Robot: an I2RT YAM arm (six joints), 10 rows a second.
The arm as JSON. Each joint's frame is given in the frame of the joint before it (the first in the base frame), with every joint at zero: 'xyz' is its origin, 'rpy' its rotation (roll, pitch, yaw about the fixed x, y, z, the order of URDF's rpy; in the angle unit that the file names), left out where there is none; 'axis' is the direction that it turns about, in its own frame. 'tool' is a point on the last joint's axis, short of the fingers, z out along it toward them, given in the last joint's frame.
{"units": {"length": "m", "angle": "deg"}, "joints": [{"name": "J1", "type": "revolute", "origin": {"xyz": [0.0, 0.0, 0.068]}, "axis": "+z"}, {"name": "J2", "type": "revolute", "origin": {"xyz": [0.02, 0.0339, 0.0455]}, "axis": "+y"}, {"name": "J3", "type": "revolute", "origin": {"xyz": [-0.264, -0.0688, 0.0]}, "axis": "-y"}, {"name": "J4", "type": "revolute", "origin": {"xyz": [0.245, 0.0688, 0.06]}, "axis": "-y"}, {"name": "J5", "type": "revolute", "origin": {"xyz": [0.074, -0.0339, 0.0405]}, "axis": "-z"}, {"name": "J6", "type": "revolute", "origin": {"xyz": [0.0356, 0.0, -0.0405]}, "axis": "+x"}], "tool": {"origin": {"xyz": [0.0, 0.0, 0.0], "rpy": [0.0, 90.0, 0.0]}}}
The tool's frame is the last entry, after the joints.
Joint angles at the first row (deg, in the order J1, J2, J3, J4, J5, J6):
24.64, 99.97, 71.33, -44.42, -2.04, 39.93
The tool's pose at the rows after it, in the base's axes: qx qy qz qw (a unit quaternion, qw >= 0); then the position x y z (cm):
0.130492, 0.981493, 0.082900, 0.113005, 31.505, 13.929, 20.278
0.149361, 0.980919, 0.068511, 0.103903, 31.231, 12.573, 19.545
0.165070, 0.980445, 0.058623, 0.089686, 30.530, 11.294, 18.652
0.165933, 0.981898, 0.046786, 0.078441, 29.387, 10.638, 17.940
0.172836, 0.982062, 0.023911, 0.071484, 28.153, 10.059, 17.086
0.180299, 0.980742, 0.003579, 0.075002, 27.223, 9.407, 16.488
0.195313, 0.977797, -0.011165, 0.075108, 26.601, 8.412, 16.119
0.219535, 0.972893, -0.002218, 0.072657, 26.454, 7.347, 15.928
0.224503, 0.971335, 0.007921, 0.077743, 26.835, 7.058, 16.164
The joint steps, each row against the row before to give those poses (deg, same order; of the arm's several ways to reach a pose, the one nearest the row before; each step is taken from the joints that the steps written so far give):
-0.93, 1.02, 1.07, -0.93, 0.66, -0.88
-1.86, -0.57, -2.21, -0.14, 0.67, 0.21
-1.63, -1.02, -3.13, 0.11, -0.01, 0.15
-0.35, -1.53, -3.33, 0.00, 0.47, -0.33
-0.01, -1.39, -3.52, 0.13, 1.95, 0.62
-0.31, -1.44, -3.05, 0.80, 2.23, 0.42
-1.32, -1.25, -2.25, 0.21, 1.42, 0.38
-2.16, -0.87, -1.41, 0.86, -1.13, 0.73
-0.90, -0.03, 0.49, 0.57, -0.82, -0.28

